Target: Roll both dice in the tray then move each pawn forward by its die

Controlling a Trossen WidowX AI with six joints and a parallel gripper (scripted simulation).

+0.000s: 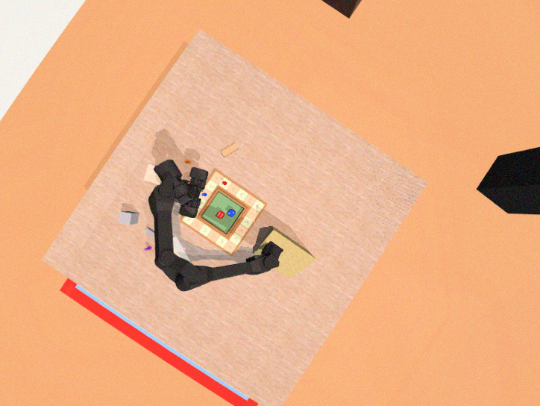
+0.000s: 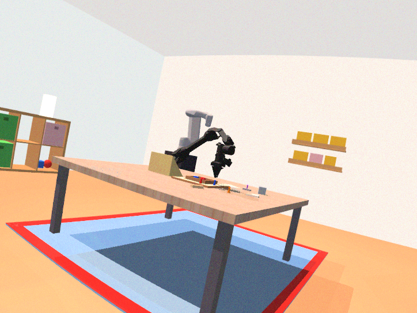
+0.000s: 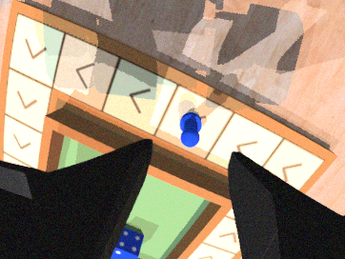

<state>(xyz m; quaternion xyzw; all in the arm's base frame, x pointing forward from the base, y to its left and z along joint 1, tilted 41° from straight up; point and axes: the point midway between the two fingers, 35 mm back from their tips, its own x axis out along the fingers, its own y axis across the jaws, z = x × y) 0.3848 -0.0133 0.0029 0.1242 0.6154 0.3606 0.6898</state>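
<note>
My gripper tip is now 30 mm above the blue pawn. The rest, counted from my gripper tip: green tray 110 mm behind, 20 mm to the left, 50 mm below; then red pawn 40 mm behind, 90 mm to the right, 30 mm below; then orange pawn 150 mm ahead, 80 mm to the right, 50 mm below.
</note>
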